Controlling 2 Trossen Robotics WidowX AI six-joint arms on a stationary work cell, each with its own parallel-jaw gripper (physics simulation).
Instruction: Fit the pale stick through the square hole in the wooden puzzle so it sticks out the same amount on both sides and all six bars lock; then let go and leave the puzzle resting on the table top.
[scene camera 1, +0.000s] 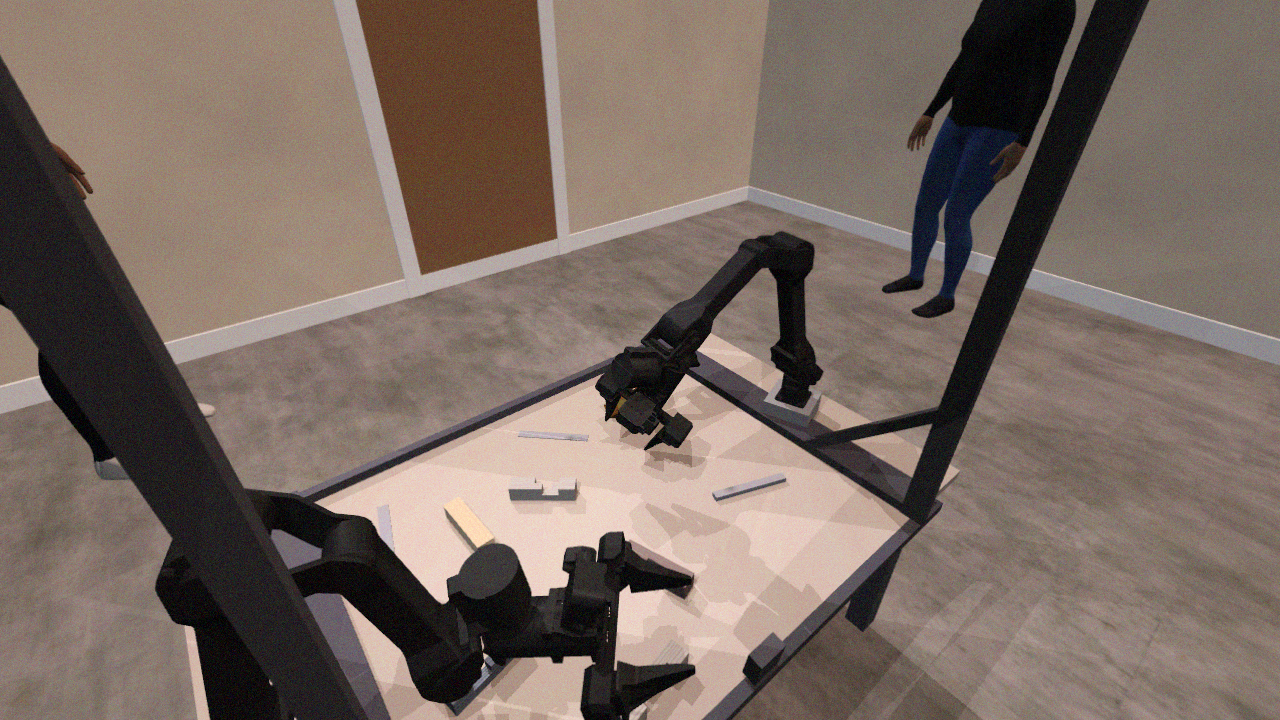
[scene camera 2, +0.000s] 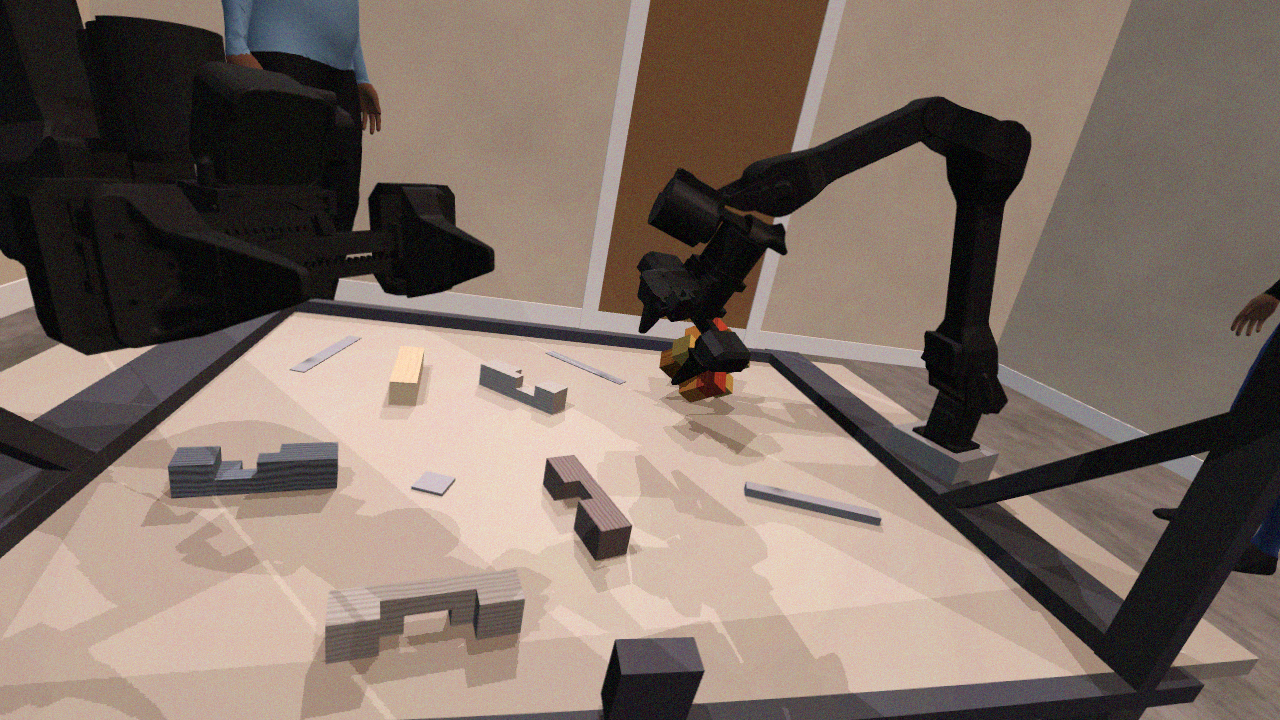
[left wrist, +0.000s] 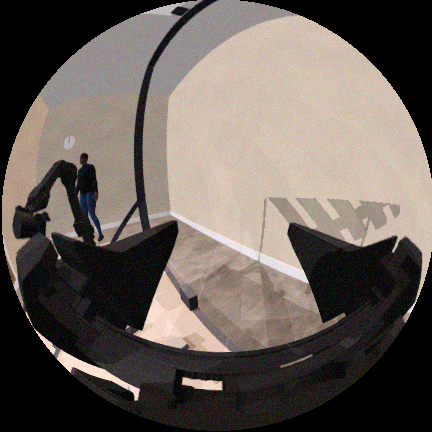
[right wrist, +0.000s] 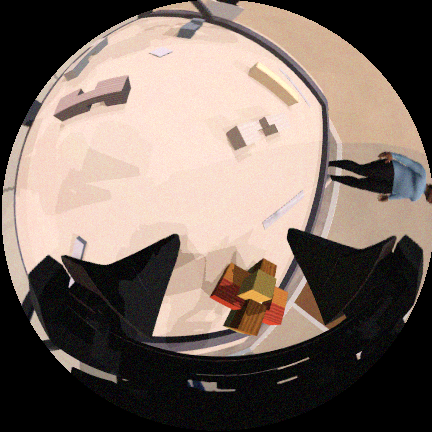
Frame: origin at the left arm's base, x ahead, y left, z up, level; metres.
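Where they show: left gripper, fingertip midpoint: (scene camera 1: 693, 621) (scene camera 2: 414, 271) (left wrist: 234, 227); right gripper, fingertip midpoint: (scene camera 1: 625, 434) (scene camera 2: 657, 357) (right wrist: 234, 236); right arm's base at its link origin: (scene camera 1: 793, 396) (scene camera 2: 945, 439).
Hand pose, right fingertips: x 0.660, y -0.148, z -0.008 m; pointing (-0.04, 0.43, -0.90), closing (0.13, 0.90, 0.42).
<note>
After its pixels a point has its place.
The wooden puzzle (scene camera 2: 700, 369) (right wrist: 252, 298) @(x 0.772, y -0.129, z -0.016 m), a knot of red, orange and yellow-green bars, sits near the table's far edge. In scene camera 1 only an orange sliver (scene camera 1: 610, 410) of it shows behind the gripper. My right gripper (scene camera 1: 646, 420) @(x 0.660, y -0.148, z -0.008 m) (scene camera 2: 693, 337) (right wrist: 234, 236) @(x 0.660, y -0.148, z -0.008 m) is open. Its fingers stand on either side of the puzzle, apart from it. The pale stick (scene camera 1: 467, 520) @(x 0.424, y 0.057, z -0.068 m) (scene camera 2: 406, 373) @(x 0.408, y 0.025, z -0.068 m) (right wrist: 273, 83) @(x 0.432, y 0.040, z -0.077 m) lies flat on the table (scene camera 2: 895, 582) @(x 0.650, y -0.504, z -0.098 m), well away from the puzzle. My left gripper (scene camera 1: 687, 623) @(x 0.230, y -0.383, z 0.166 m) (left wrist: 234, 227) @(x 0.230, y -0.383, z 0.166 m) is open and empty. It is held level over the table's near side.
Grey notched blocks (scene camera 2: 255, 467) @(x 0.221, y -0.117, z -0.073 m) (scene camera 2: 420, 613) @(x 0.271, y -0.327, z -0.082 m) (scene camera 2: 523, 386) @(x 0.543, y -0.029, z -0.082 m) and a brown one (scene camera 2: 586, 503) @(x 0.437, y -0.295, z -0.068 m) lie on the table. With them are thin grey strips (scene camera 2: 812, 503) @(x 0.682, y -0.392, z -0.089 m) (scene camera 2: 323, 352) @(x 0.362, y 0.190, z -0.097 m) and a small plate (scene camera 2: 433, 483) @(x 0.354, y -0.170, z -0.095 m). A dark cube (scene camera 2: 652, 676) @(x 0.341, y -0.471, z -0.046 m) (scene camera 1: 763, 656) @(x 0.341, y -0.461, z -0.042 m) sits on the edge rail. Frame posts (scene camera 1: 1012, 259) @(x 0.714, y -0.673, z 0.402 m) and people stand around.
</note>
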